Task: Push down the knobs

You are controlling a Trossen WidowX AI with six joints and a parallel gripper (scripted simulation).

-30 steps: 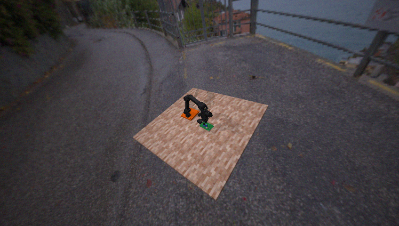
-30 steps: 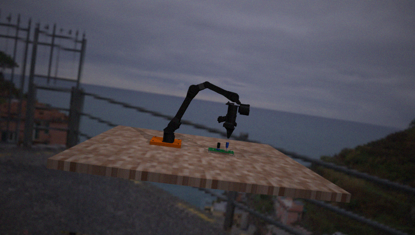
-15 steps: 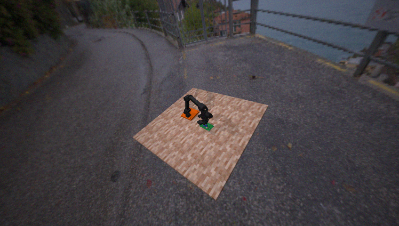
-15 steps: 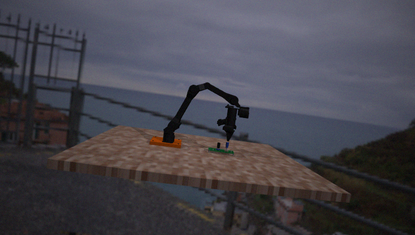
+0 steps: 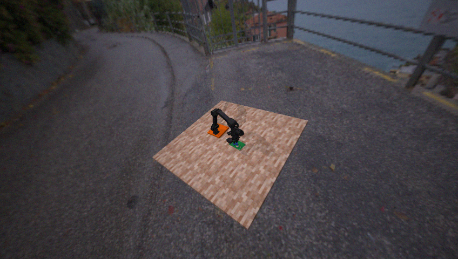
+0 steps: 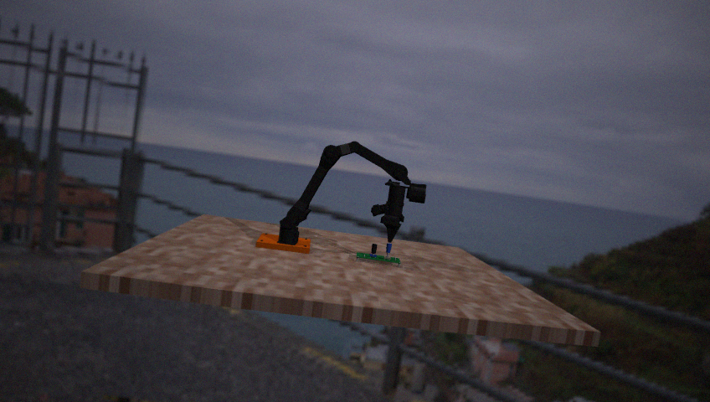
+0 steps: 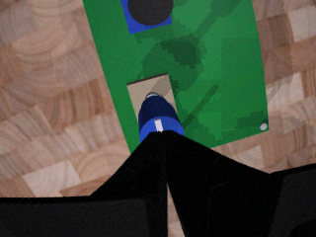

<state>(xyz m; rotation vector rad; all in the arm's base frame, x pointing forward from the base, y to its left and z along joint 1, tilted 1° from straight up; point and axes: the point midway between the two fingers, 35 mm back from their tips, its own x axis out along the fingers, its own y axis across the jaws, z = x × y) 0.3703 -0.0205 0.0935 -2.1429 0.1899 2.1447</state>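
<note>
The blue knob lies 20 mm below my gripper tip. Round my gripper tip: black knob 50 mm behind, 30 mm below, 10 mm to the left.
</note>
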